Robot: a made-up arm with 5 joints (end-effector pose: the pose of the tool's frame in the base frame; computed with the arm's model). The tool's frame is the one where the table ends.
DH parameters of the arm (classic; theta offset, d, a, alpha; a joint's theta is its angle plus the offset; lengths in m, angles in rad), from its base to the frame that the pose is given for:
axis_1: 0 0.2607 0 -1.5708
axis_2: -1.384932 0 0.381 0
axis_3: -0.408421 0 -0.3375 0
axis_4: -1.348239 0 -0.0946 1.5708
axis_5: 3.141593 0.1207 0 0
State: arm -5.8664 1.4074 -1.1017 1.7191 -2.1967
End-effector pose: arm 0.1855 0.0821 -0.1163 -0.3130 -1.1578 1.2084
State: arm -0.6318 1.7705 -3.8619 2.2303 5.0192
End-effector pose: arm 0.5475 -0.4007 0.2131 -2.8764 -0.9407 0.1228
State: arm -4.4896 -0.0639 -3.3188 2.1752 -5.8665
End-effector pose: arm -0.0092 0.0408 0.9863 -1.5325 -1.2609 -0.6146
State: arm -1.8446 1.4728 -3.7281 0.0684 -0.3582
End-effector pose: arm -0.1707 -0.6078 0.6401 0.7277 -0.6687 0.8643
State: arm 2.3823 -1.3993 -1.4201 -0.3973 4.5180
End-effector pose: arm 0.3095 -0.2938 0.8431 -0.0480 0.0872 -2.5230
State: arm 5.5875 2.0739 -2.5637 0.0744 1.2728
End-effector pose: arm 0.4989 -0.4166 -0.3092 -1.6407 2.4688 -0.5989
